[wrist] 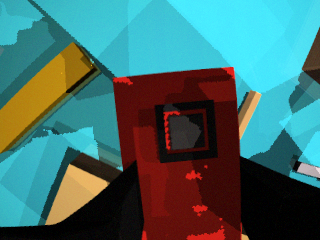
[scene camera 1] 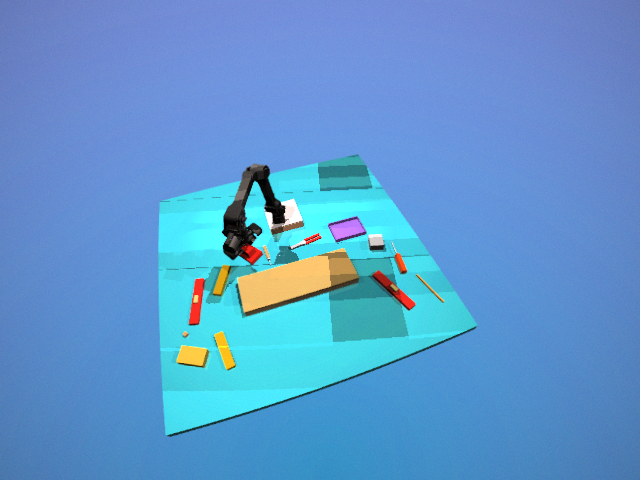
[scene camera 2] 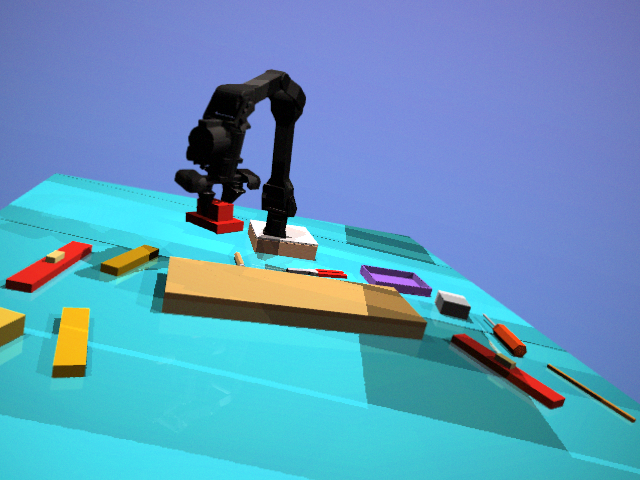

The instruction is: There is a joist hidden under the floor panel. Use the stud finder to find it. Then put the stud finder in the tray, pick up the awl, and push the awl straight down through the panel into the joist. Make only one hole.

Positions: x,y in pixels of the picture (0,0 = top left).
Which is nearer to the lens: the stud finder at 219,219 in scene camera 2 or the grey block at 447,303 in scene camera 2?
The stud finder.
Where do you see a stud finder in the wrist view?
At 182,128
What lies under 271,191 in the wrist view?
My gripper.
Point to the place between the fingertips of my gripper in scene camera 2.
212,214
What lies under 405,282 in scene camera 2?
A purple tray.
